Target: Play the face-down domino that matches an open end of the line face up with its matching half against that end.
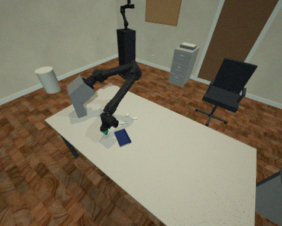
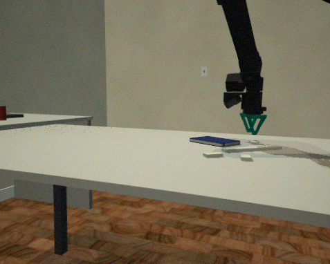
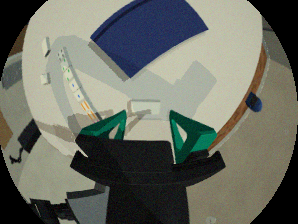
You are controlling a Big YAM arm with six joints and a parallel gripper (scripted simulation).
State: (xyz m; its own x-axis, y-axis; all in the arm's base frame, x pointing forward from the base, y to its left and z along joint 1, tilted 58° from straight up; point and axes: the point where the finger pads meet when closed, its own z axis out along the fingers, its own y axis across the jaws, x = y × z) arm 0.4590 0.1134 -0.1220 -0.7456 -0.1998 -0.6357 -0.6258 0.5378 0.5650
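The white domino lies 4 cm below my hand and 1 cm behind it. Round my hand: book (11 cm ahead, 8 cm to the left, 4 cm below).
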